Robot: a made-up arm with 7 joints.
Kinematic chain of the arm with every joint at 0, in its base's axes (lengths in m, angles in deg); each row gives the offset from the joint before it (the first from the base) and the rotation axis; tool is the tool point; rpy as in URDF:
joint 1: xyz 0 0 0.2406 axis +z
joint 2: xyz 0 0 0 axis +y
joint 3: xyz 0 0 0.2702 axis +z
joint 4: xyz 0.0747 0 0 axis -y
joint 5: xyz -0.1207 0 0.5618 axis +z
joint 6: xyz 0 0 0 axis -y
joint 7: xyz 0.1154 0 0 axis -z
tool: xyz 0 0 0 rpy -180 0 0
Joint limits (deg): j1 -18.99..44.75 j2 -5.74..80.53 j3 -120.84..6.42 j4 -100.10..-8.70 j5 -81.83..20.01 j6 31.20..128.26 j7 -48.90..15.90
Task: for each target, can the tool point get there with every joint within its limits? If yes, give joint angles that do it. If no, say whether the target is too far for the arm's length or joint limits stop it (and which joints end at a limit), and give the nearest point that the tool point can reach.
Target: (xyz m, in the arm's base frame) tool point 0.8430 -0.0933 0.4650
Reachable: yes | joints -2.57 20.01 -4.48 -79.65 5.19 84.91 -27.31
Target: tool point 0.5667 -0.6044 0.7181
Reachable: yes | joints -13.98 44.01 -70.66 -46.92 -48.92 96.81 10.42
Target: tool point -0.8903 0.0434 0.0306
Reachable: no: joint limits stop it (at a limit: joint 1, joint 2, joint 3, joint 4, joint 6) | nearest point -0.6064 -0.3806 0.4235 | short by 0.644 m
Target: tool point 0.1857 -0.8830 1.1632
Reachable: no: too far | nearest point 0.1539 -0.6256 0.9364 | short by 0.345 m
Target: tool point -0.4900 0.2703 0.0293
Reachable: no: joint limits stop it (at a limit: joint 1, joint 2, joint 3, joint 4, joint 5, joint 6) | nearest point 0.1340 0.2890 -0.4025 | short by 0.759 m
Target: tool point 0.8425 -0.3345 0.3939
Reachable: yes | joints 18.38 60.16 -67.53 -62.05 -59.35 74.45 -17.30
